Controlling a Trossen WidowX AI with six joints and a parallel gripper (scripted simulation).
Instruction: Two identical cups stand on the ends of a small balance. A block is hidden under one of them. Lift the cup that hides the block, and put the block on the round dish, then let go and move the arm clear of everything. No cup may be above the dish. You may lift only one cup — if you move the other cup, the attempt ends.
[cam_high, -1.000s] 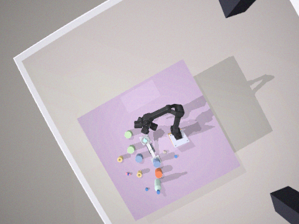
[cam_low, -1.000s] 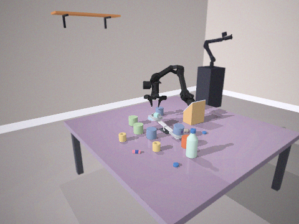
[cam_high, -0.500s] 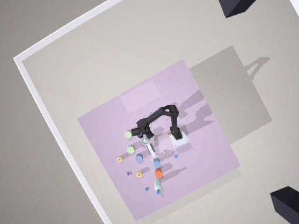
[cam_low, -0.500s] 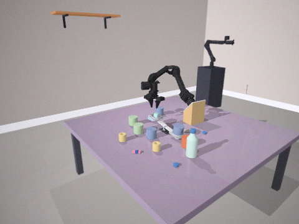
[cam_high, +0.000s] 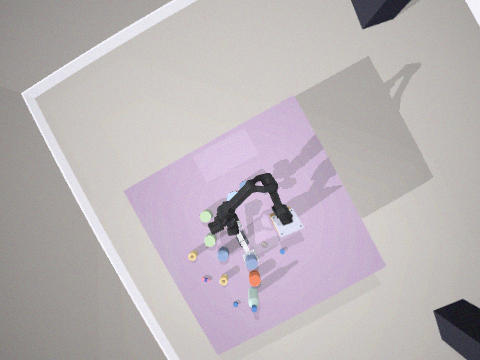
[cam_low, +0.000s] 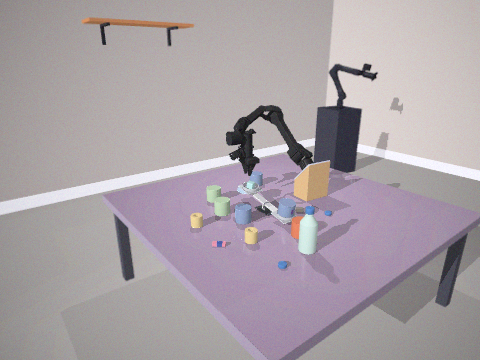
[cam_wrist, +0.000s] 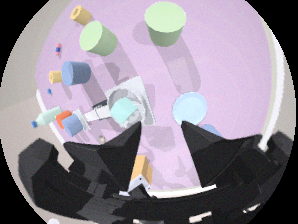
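My gripper tip is now 20 mm short of the teal block, 60 mm to the right of it and 30 mm above it. Also, from my gripper tip: pale round dish: 40 mm behind, 80 mm to the right, 110 mm below; orange cylinder: 20 mm ahead, 430 mm to the left, 80 mm below.
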